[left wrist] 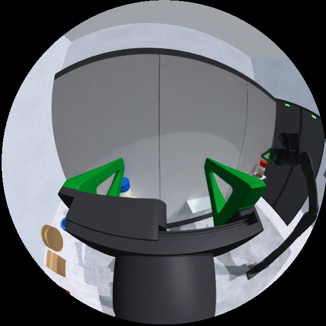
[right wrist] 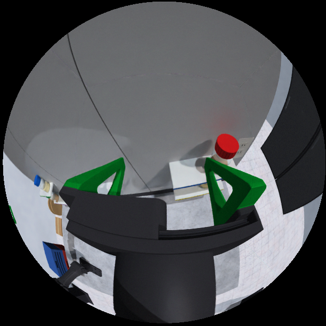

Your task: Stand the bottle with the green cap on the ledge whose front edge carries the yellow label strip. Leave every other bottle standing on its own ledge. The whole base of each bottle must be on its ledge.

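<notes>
My left gripper (left wrist: pixel 164 162) is open and empty, facing the grey wall panels. A blue-capped bottle (left wrist: pixel 124 184) (right wrist: pixel 37 181) shows past its left finger. My right gripper (right wrist: pixel 164 161) is open and empty, close to the right-hand ledges. A red-capped bottle (right wrist: pixel 226 146) (left wrist: pixel 262 167) stands on the upper ledge (right wrist: pixel 182 172) with the blue strip, partly behind the right finger. The lower ledge (right wrist: pixel 186 196) carries the yellow strip; a tan bottle part (right wrist: pixel 203 186) shows above it, mostly hidden. The green-capped bottle does not show in either view.
A white ledge (left wrist: pixel 199 204) sits low on the wall between the bottle groups. A wall outlet (right wrist: pixel 245 145) is right of the red cap. Black cabinets (right wrist: pixel 300 145) stand at the right. Brown round objects (left wrist: pixel 53 238) and a blue box (right wrist: pixel 54 257) are at the left.
</notes>
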